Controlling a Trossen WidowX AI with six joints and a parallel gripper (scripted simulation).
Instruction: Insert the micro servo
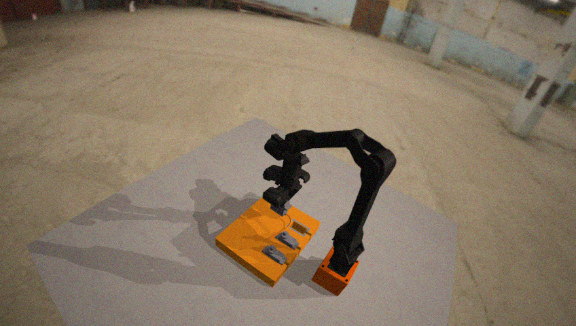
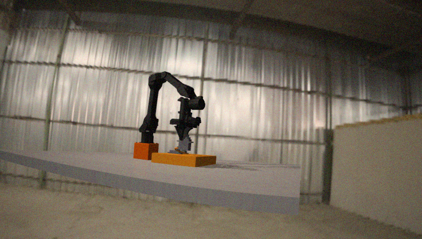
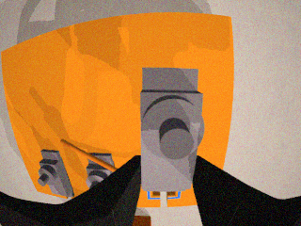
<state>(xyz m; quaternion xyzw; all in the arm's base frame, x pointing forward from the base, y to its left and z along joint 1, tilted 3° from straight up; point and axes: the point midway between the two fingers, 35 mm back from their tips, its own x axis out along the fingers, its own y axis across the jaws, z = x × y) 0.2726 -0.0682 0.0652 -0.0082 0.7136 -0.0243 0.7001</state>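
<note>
The orange deck is 10 cm below my gripper tip, 8 cm to the left of it and 3 cm ahead of it.
</note>
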